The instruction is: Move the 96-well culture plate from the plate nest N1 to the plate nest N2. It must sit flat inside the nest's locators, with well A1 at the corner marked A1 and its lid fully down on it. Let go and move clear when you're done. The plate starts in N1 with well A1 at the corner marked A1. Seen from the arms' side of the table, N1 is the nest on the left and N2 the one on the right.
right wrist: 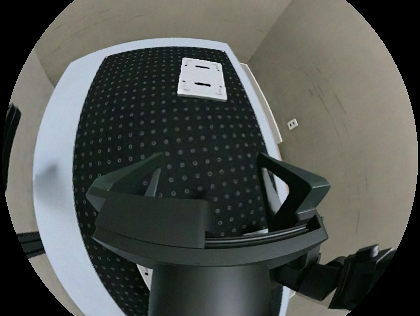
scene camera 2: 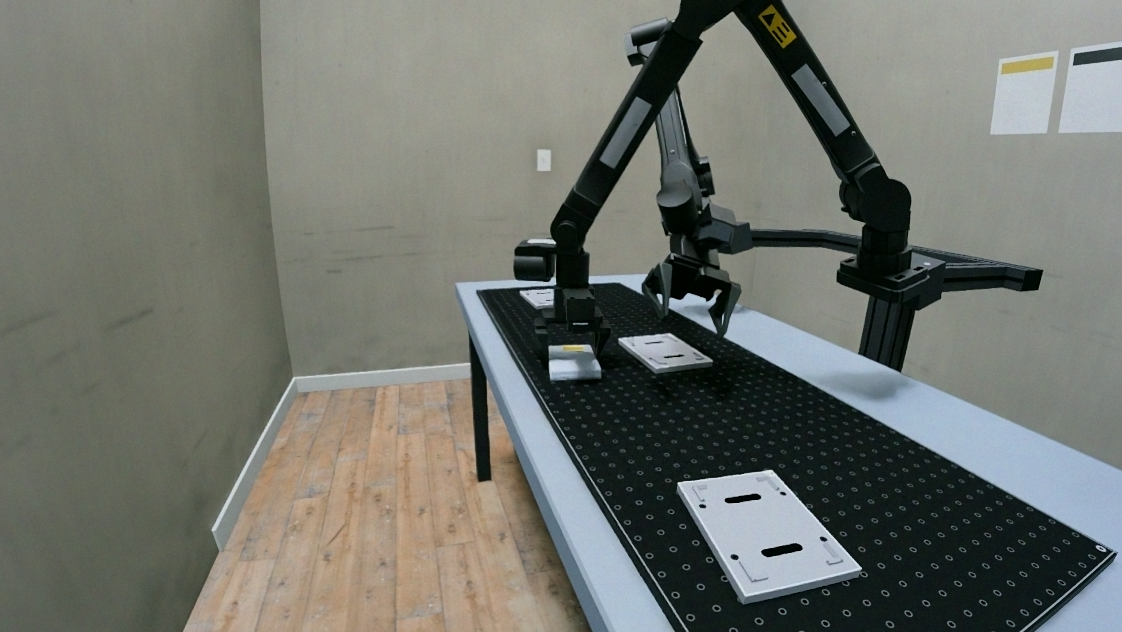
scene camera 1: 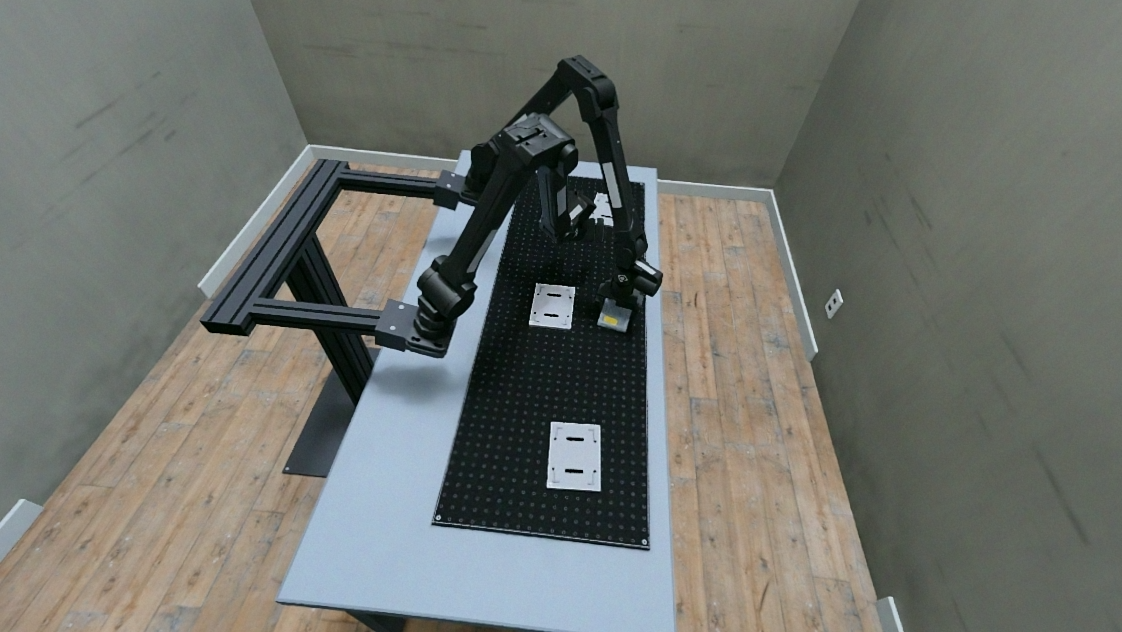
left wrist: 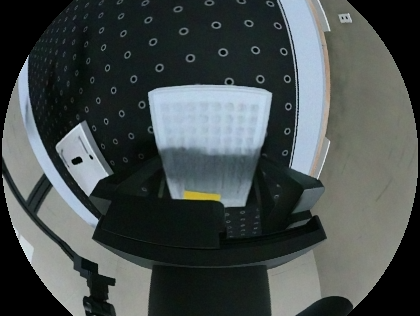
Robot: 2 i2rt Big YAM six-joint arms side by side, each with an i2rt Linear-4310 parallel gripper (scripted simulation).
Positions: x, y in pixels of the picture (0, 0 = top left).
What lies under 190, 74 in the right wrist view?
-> A nest N1.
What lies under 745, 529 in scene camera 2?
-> A nest N1.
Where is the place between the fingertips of the left gripper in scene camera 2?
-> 571, 364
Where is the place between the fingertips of the left gripper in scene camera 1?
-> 615, 313
